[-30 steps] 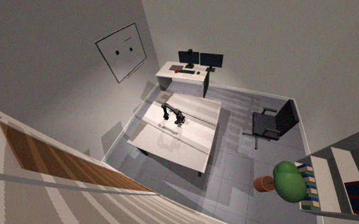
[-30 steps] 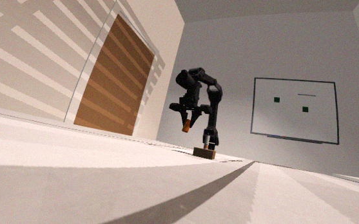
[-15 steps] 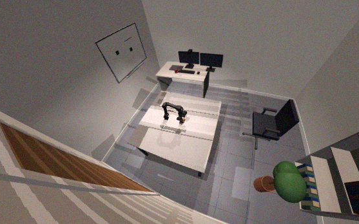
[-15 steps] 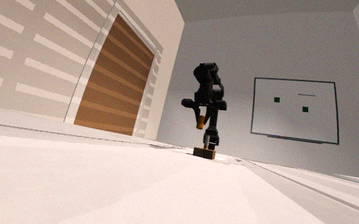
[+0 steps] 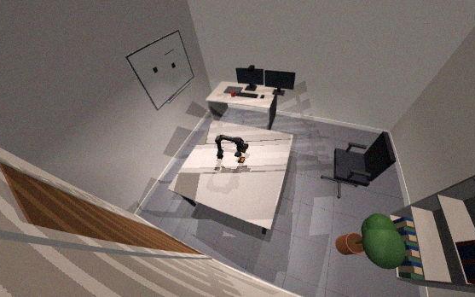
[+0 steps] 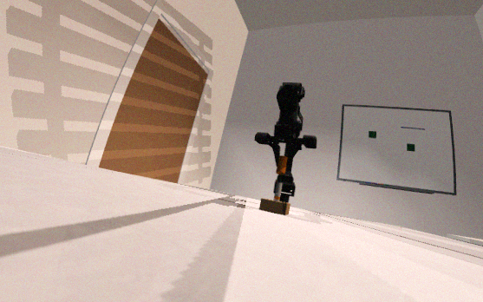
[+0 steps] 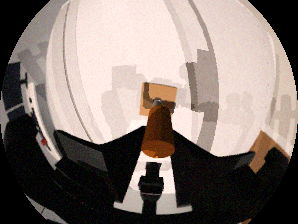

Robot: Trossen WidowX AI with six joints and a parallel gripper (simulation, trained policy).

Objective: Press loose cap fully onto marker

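My gripper tip is 12 cm above the brown holder block and 1 cm short of it. Round my gripper tip: orange cap: 1 cm ahead, 1 cm above.
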